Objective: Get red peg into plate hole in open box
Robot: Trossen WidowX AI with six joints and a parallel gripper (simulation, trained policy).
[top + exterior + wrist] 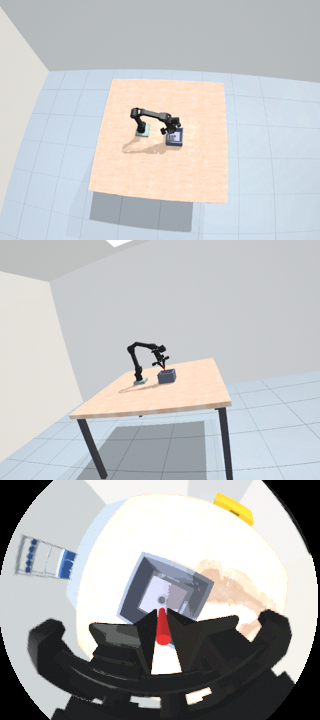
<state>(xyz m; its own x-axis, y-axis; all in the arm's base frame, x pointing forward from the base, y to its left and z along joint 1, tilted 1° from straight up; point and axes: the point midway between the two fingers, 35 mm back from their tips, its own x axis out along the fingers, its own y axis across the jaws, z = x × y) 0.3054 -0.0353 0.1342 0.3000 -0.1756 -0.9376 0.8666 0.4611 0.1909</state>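
My gripper tip is 1 cm past the red peg and 1 cm to the right of it. From my gripper tip the other things lie so: plate: 1 cm ahead, 1 cm to the right, 9 cm below; grey-blue box: 1 cm ahead, 1 cm to the right, 10 cm below.
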